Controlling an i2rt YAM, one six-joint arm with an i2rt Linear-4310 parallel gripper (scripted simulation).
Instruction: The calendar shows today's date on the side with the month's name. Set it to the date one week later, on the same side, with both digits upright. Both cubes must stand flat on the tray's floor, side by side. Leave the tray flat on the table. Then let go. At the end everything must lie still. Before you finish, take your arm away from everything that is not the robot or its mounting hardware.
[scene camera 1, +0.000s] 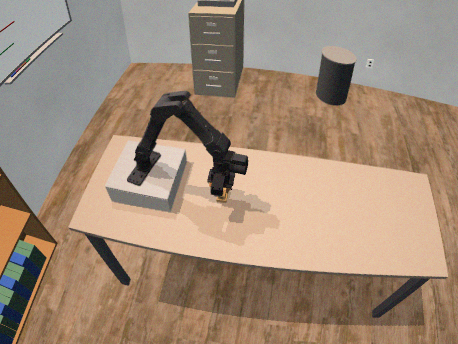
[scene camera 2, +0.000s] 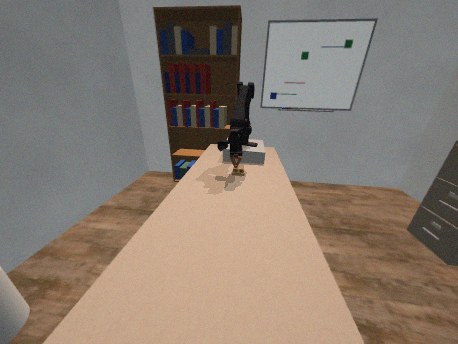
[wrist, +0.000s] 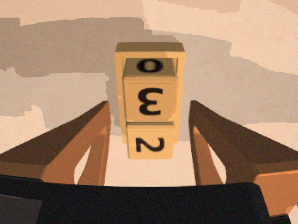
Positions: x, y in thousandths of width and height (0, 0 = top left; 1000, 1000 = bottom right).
I see my gripper (wrist: 502, 493), a date cube (wrist: 505, 382), a date cube (wrist: 488, 627) and a calendar tray (wrist: 418, 225).
